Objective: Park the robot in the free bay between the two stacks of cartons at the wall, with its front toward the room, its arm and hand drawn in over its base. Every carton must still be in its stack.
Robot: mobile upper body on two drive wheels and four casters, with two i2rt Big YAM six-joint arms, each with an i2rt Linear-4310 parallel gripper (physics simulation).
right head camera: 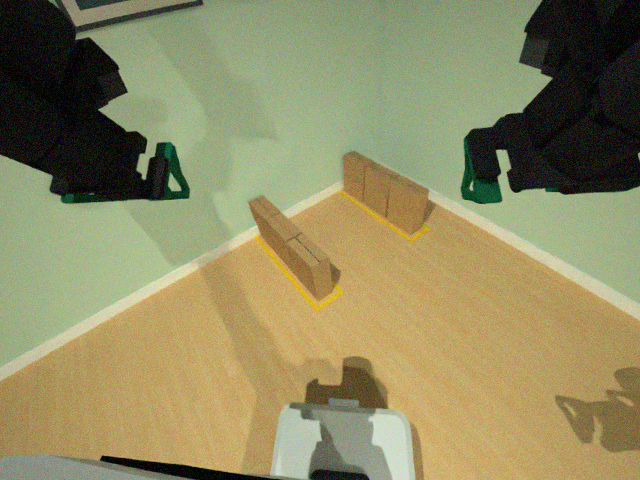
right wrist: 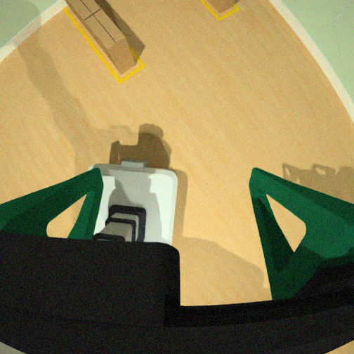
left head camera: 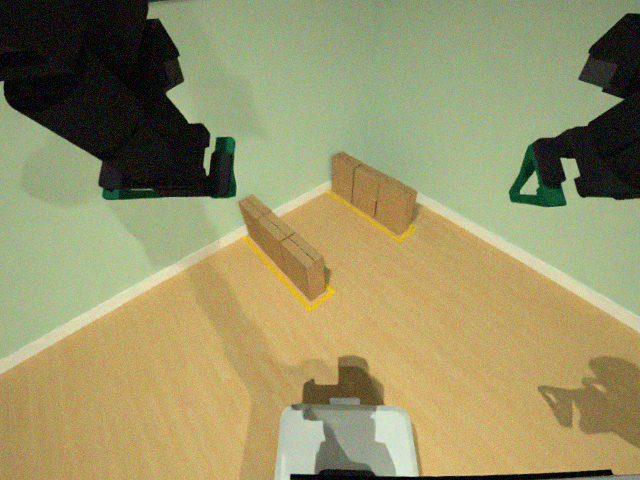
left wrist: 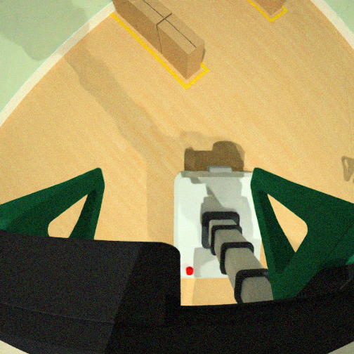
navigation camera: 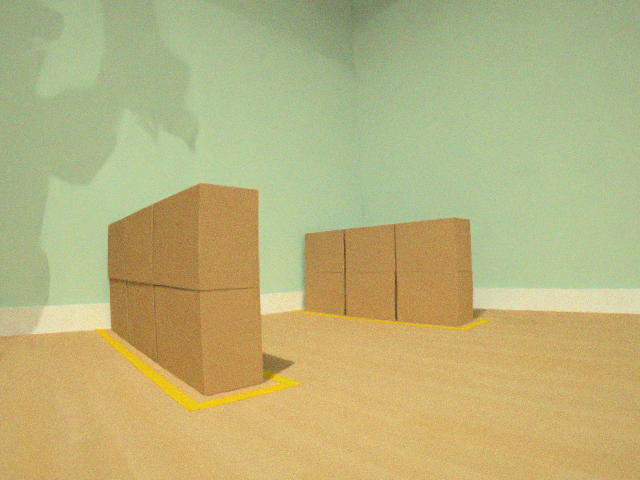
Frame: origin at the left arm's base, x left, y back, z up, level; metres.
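Seen in the pictures: left gripper, fingertip midpoint: (right head camera: 157, 194) (left head camera: 199, 192); right gripper, fingertip midpoint: (right head camera: 504, 189) (left head camera: 545, 194).
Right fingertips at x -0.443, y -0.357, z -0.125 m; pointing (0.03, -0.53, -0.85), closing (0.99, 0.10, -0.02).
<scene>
A point is followed by its place in that frame.
The near carton stack (left head camera: 281, 245) @[x 0.123, y -1.114, z -1.064 m] (right head camera: 292, 245) @[x 0.091, y -1.101, z -1.050 m] (left wrist: 162, 32) (right wrist: 107, 40) (navigation camera: 178, 242) @[x 0.025, y -1.010, z -1.145 m] stands left of the far carton stack (left head camera: 374, 191) @[x -0.495, y -1.739, z -1.147 m] (right head camera: 385, 193) @[x -0.498, y -1.735, z -1.171 m] (left wrist: 271, 6) (right wrist: 220, 5) (navigation camera: 372, 253) @[x -0.445, y -1.794, z -1.156 m]. Both are upright, two layers high, cartons aligned. The bay floor (left head camera: 330, 227) @[x -0.159, y -1.617, z -1.409 m] (right head camera: 341, 227) @[x -0.162, y -1.617, z -1.410 m] lies between them. My white base (left head camera: 395, 439) @[x -0.413, y -0.201, z -1.150 m] (right head camera: 395, 439) @[x -0.424, y -0.217, z -1.150 m] (left wrist: 190, 210) (right wrist: 162, 200) is outside the bay, in front of the stacks; its camera side faces the wall corner. My left gripper (left wrist: 177, 175) and right gripper (right wrist: 177, 170) are open and empty, held out high over the floor.
Yellow floor tape (left head camera: 276, 273) @[x 0.213, y -1.162, z -1.409 m] (right head camera: 286, 273) @[x 0.207, y -1.159, z -1.409 m] (navigation camera: 147, 367) @[x 0.141, y -1.097, z -1.409 m] edges the near stack, and more yellow tape (left head camera: 361, 217) @[x -0.426, y -1.750, z -1.412 m] (navigation camera: 372, 320) @[x -0.433, y -1.745, z -1.409 m] edges the far one. Green walls with a white skirting board (left head camera: 134, 286) @[x 1.133, y -0.982, z -1.324 m] (navigation camera: 558, 300) @[x -1.176, y -1.656, z -1.366 m] meet behind. A framed picture (right head camera: 129, 15) @[x 0.650, y -1.397, z 0.055 m] hangs at upper left.
</scene>
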